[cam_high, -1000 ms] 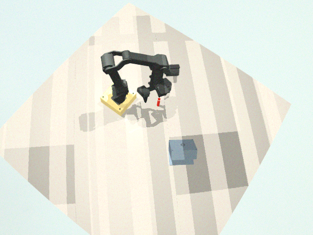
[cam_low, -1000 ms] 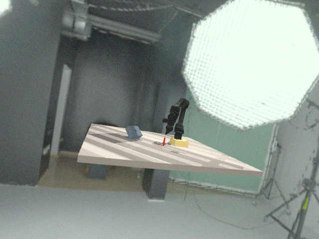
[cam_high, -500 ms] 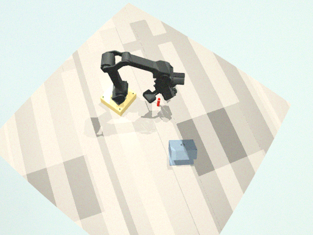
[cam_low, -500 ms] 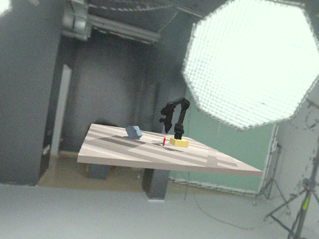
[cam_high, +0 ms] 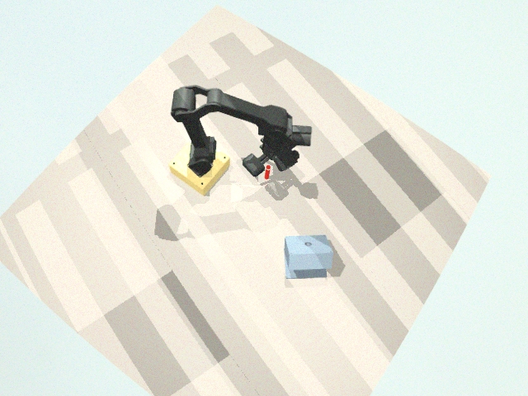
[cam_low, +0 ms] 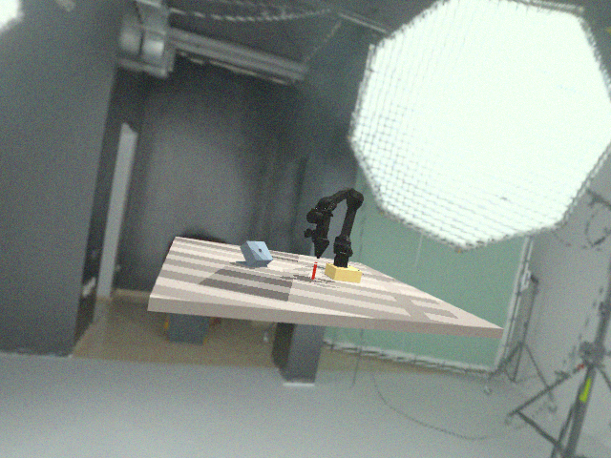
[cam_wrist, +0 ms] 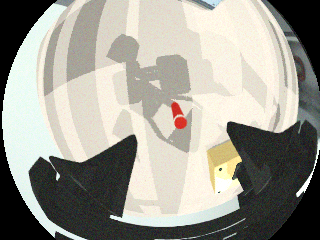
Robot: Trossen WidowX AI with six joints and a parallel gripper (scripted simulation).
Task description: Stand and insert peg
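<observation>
My gripper tip is 5 cm above the red peg. The rest, counted from my gripper tip: sloped panel: 27 cm ahead, 12 cm to the right, 5 cm below.
</observation>
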